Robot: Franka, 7 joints.
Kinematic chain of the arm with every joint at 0, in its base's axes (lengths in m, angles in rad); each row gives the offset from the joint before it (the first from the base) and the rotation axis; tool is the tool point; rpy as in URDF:
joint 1: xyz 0 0 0.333 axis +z
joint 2: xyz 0 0 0 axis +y
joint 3: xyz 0 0 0.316 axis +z
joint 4: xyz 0.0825 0 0 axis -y
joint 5: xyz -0.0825 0 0.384 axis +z
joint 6: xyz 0 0 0 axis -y
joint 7: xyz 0.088 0 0 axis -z
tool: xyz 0 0 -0.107 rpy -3.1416 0 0
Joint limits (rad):
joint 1: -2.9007..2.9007
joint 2: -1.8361..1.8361
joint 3: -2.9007..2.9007
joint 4: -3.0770..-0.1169
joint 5: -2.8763..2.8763
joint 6: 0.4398..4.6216
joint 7: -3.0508..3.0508
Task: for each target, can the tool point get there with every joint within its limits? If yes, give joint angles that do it. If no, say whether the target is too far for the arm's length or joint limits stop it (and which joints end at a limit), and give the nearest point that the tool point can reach.
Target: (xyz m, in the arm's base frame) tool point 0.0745 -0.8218 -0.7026
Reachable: no: too far | nearest point 0.0509 -0.5612 -0.2809 | short by 0.496 m
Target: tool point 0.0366 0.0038 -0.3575
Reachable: no: joint limits stop it (at a limit: joint 2) | nearest point 0.0582 0.0060 -0.3109 | short by 0.051 m
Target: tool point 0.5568 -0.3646 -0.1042
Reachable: yes | joints -0.9150 1.5173 0.4880 -1.1064 2.2050 2.6981 -0.3321
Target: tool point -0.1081 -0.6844 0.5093
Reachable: yes | joints -0.6941 1.3303 -1.6610 -1.7235 0.4606 3.0142 2.3094
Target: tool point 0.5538 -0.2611 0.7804
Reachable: yes | joints -1.0907 0.5803 1.4596 -1.0702 -2.0148 1.1654 -0.1099
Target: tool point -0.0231 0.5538 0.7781
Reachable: yes | joints 0.0536 0.3506 1.9541 -1.4437 2.0895 3.0871 -0.9414
